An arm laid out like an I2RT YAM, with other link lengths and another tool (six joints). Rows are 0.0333 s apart.
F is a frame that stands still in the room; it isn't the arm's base.
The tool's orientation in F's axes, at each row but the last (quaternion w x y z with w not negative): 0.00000, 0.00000, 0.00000, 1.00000; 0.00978, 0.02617, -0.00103, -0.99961; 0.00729, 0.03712, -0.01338, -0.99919; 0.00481, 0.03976, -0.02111, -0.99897; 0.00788, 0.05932, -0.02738, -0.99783
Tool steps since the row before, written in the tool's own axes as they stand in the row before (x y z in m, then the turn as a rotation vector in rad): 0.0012, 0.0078, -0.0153, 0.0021, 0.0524, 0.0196; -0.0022, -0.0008, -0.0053, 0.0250, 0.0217, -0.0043; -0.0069, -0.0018, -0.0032, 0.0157, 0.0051, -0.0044; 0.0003, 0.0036, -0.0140, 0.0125, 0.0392, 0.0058; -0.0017, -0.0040, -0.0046, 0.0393, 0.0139, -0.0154
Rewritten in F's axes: -0.0012, -0.0078, -0.0153, -0.0021, -0.0524, 0.0196; 0.0025, 0.0008, -0.0052, -0.0243, -0.0222, -0.0055; 0.0071, 0.0018, -0.0027, -0.0153, -0.0055, -0.0054; 0.0008, -0.0042, -0.0138, -0.0126, -0.0391, 0.0065; 0.0022, 0.0038, -0.0046, -0.0370, -0.0155, -0.0191
